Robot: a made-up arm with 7 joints. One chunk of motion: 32 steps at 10 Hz.
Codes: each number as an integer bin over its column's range. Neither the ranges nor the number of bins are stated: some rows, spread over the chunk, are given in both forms.
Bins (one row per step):
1: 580 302 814 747 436 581
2: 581 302 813 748 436 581
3: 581 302 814 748 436 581
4: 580 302 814 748 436 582
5: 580 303 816 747 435 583
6: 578 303 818 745 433 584
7: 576 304 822 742 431 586
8: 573 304 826 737 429 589
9: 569 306 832 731 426 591
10: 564 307 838 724 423 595
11: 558 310 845 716 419 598
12: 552 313 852 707 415 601
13: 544 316 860 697 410 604
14: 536 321 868 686 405 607
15: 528 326 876 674 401 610
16: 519 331 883 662 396 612
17: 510 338 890 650 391 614
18: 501 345 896 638 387 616
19: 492 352 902 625 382 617
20: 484 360 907 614 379 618
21: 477 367 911 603 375 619
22: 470 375 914 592 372 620
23: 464 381 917 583 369 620
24: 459 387 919 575 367 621
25: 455 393 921 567 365 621
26: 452 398 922 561 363 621
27: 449 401 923 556 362 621
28: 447 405 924 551 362 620
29: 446 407 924 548 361 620
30: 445 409 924 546 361 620
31: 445 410 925 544 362 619
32: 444 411 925 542 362 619
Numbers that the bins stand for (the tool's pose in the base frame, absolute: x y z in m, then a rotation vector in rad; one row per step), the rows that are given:
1: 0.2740 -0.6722 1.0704 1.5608 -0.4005 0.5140
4: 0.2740 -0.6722 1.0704 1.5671 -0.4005 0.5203
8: 0.2502 -0.6654 1.1112 1.4977 -0.4446 0.5644
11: 0.1991 -0.6449 1.1759 1.3653 -0.5077 0.6212
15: 0.0970 -0.5905 1.2814 1.1005 -0.6212 0.6968
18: 0.0051 -0.5258 1.3494 0.8734 -0.7095 0.7347
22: -0.1004 -0.4237 1.4107 0.5833 -0.8041 0.7599
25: -0.1515 -0.3625 1.4345 0.4257 -0.8482 0.7662
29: -0.1821 -0.3148 1.4447 0.3059 -0.8734 0.7599
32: -0.1889 -0.3012 1.4481 0.2680 -0.8671 0.7536
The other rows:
2: 0.2774 -0.6722 1.0670 1.5671 -0.4005 0.5140
3: 0.2774 -0.6722 1.0704 1.5671 -0.4005 0.5140
5: 0.2740 -0.6688 1.0772 1.5608 -0.4068 0.5266
6: 0.2672 -0.6688 1.0840 1.5482 -0.4194 0.5329
7: 0.2604 -0.6654 1.0976 1.5293 -0.4320 0.5455
9: 0.2365 -0.6586 1.1316 1.4599 -0.4635 0.5770
10: 0.2195 -0.6552 1.1521 1.4158 -0.4824 0.6023
12: 0.1787 -0.6347 1.1997 1.3086 -0.5329 0.6401
13: 0.1515 -0.6245 1.2269 1.2455 -0.5644 0.6590
14: 0.1242 -0.6075 1.2542 1.1761 -0.5959 0.6779
16: 0.0664 -0.5735 1.3052 1.0248 -0.6527 0.7095
17: 0.0357 -0.5496 1.3290 0.9491 -0.6842 0.7221
19: -0.0255 -0.5020 1.3699 0.7914 -0.7410 0.7410
20: -0.0528 -0.4748 1.3869 0.7221 -0.7599 0.7473
21: -0.0766 -0.4510 1.4005 0.6527 -0.7851 0.7536
23: -0.1208 -0.4033 1.4209 0.5266 -0.8230 0.7599
24: -0.1378 -0.3829 1.4277 0.4761 -0.8356 0.7662
26: -0.1617 -0.3454 1.4379 0.3878 -0.8608 0.7662
27: -0.1719 -0.3352 1.4413 0.3563 -0.8671 0.7662
28: -0.1787 -0.3216 1.4447 0.3248 -0.8671 0.7599
30: -0.1855 -0.3080 1.4447 0.2932 -0.8734 0.7599
31: -0.1855 -0.3046 1.4481 0.2806 -0.8671 0.7536

